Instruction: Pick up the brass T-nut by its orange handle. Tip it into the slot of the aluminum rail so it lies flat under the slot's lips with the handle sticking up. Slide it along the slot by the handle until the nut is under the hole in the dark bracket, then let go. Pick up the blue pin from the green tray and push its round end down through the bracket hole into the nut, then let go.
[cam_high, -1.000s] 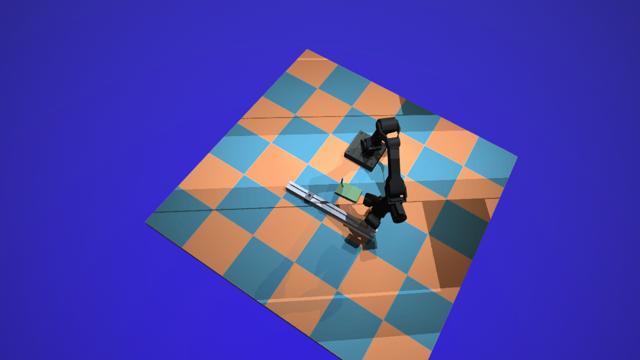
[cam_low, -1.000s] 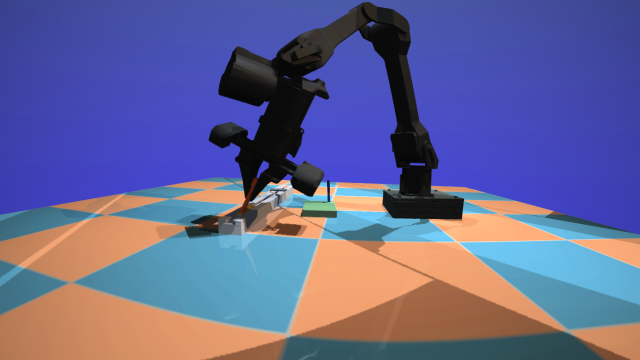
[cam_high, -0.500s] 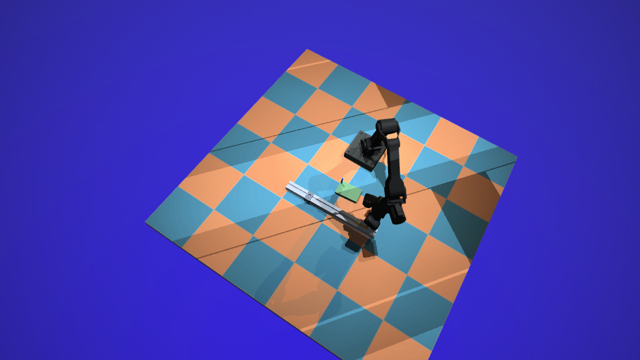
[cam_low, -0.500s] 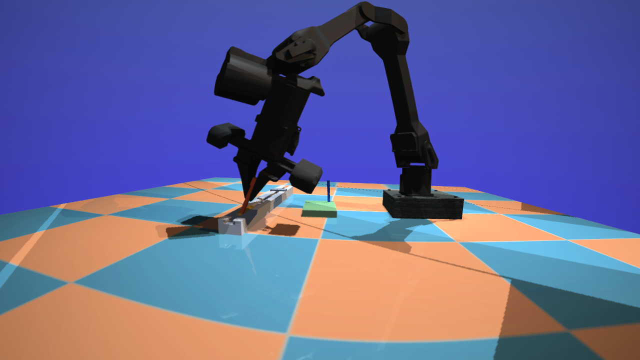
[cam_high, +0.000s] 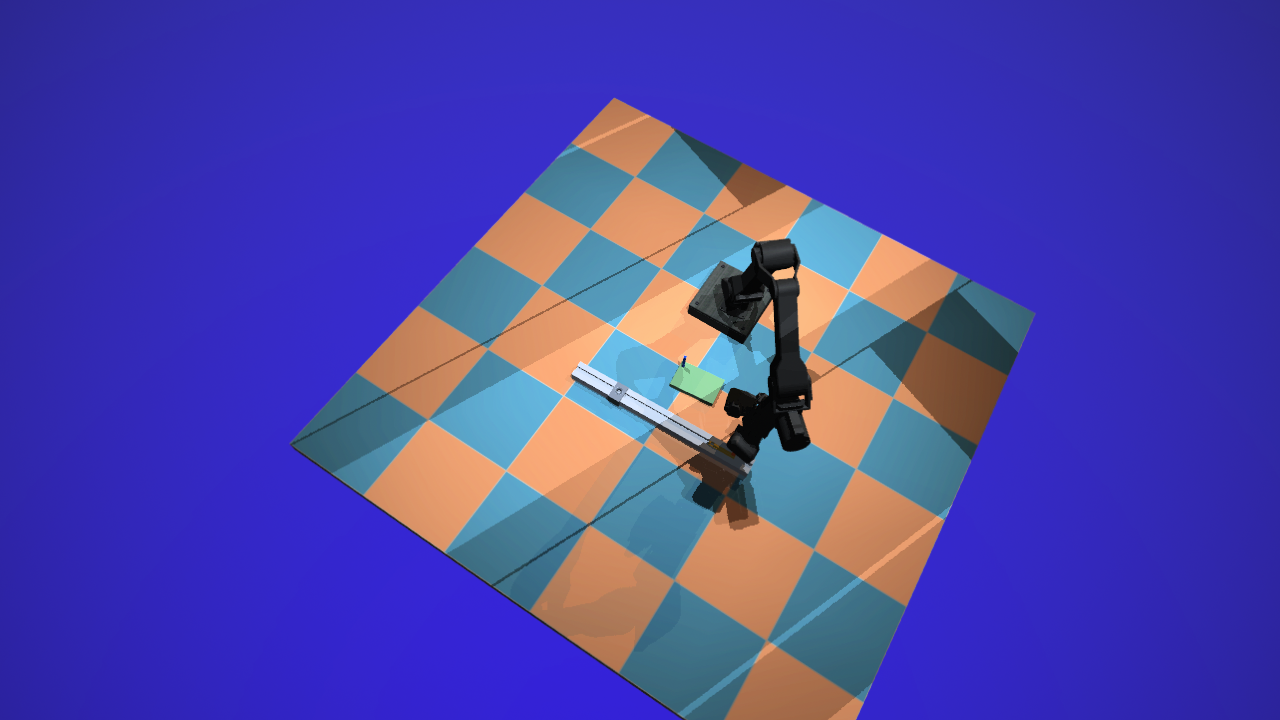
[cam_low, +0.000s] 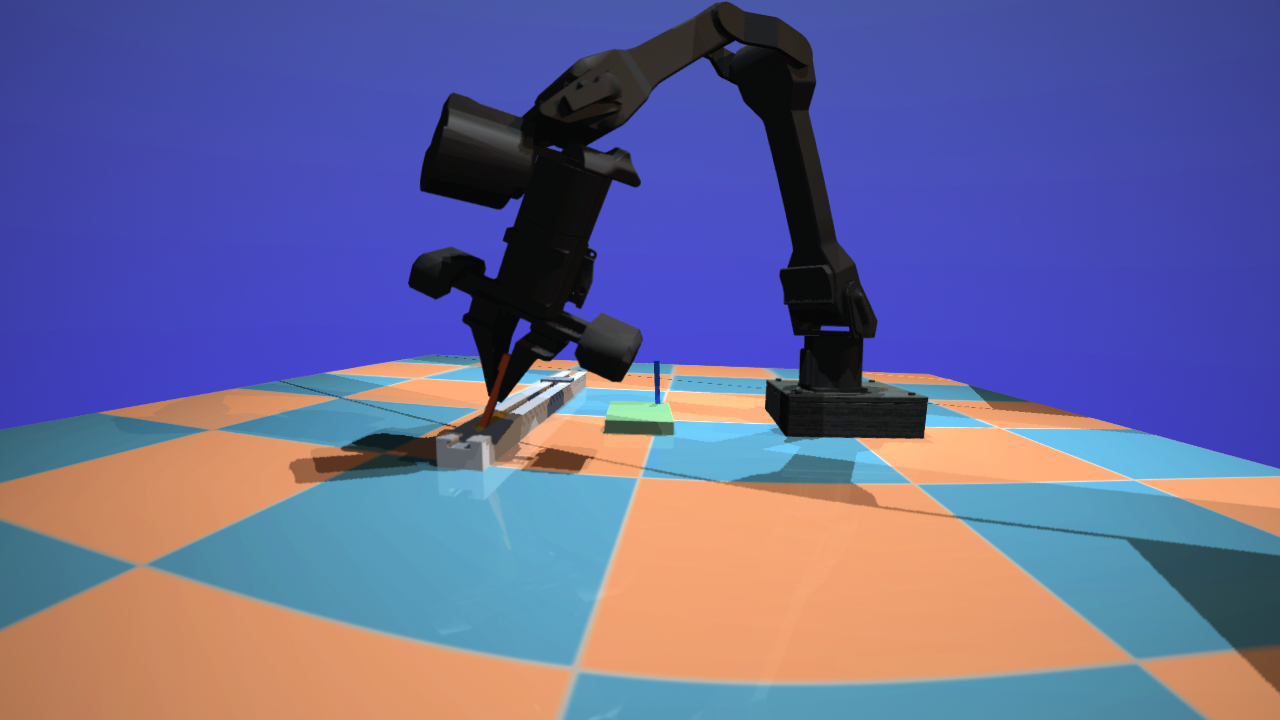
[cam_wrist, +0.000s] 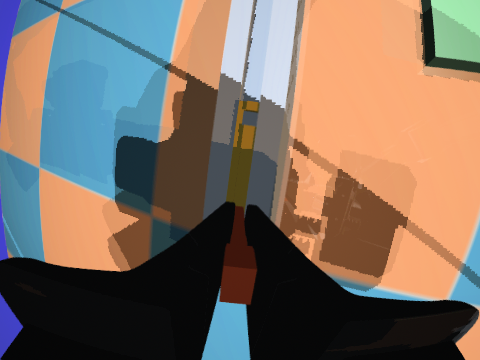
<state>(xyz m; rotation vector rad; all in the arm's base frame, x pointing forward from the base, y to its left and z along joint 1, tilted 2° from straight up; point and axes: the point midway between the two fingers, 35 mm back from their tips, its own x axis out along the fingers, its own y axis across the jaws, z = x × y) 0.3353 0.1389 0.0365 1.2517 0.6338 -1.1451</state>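
Right now my gripper tip is 20 mm to the left of the brass T-nut. Also, from my gripper tip: green tray 160 mm to the right, 140 mm behind, 40 mm below; blue pin 180 mm to the right, 150 mm behind, 20 mm below.
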